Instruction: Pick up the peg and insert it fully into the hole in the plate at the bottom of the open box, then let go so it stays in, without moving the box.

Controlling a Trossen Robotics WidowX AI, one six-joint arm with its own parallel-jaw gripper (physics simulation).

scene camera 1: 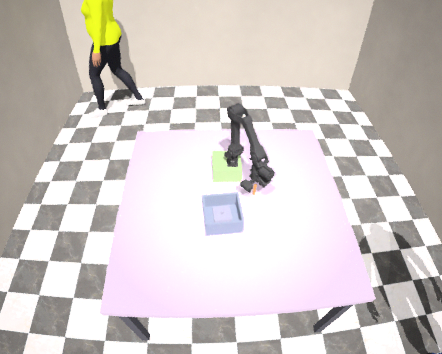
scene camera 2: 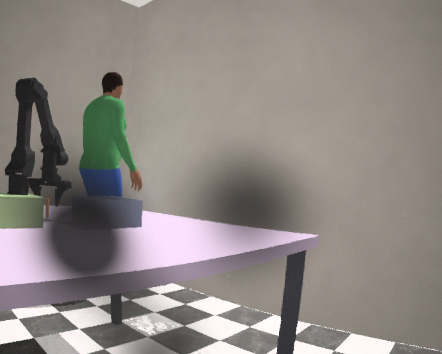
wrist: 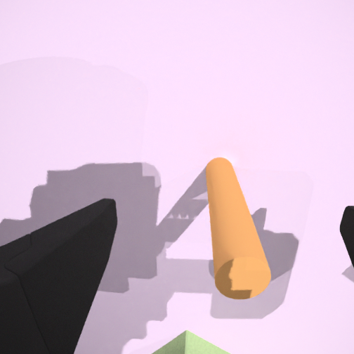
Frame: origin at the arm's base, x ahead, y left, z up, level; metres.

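Seen in the pictures: gripper, between the fingertips: (scene camera 1: 254,188) (scene camera 2: 47,205); arm's base, origin of its link: (scene camera 1: 232,162) (scene camera 2: 17,194).
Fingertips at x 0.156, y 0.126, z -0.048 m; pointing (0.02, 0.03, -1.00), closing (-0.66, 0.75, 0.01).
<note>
Pixels of each thing's middle, then the offset from my fingertips to it. Level surfaces: height alone.
- orange peg, middle of its body: (scene camera 2: 47,208) (scene camera 1: 254,189) dx -0.001, dy +0.000, dz -0.009 m
- open blue-grey box, middle of its body: (scene camera 2: 106,211) (scene camera 1: 222,213) dx +0.176, dy -0.181, dz +0.000 m
- plate, middle of its body: (scene camera 1: 222,215) dx +0.176, dy -0.181, dz -0.014 m
- pink table, height of its surface: dz -0.049 m
The orange peg (scene camera 1: 254,190) (scene camera 2: 47,208) (wrist: 236,230) stands upright on the table. My gripper (scene camera 1: 256,183) (scene camera 2: 48,196) (wrist: 233,215) is open above the table, with its fingers apart on either side of the peg's upper part. In the wrist view the peg is nearer the middle of the gap, with space to both fingers. The open blue-grey box (scene camera 1: 223,229) (scene camera 2: 122,212) stands apart from the peg, toward the table's front in scene camera 1. The plate (scene camera 1: 217,218) lies on its bottom, with a small dark hole near its middle.
A green block (scene camera 1: 224,173) (scene camera 2: 20,211) (wrist: 187,345) stands beside the arm's base, close to the gripper and behind the box in scene camera 1. The pink table (scene camera 1: 165,270) (scene camera 2: 225,250) carries everything. Dark blurs cover part of the box in scene camera 2. People stand beyond the table.
</note>
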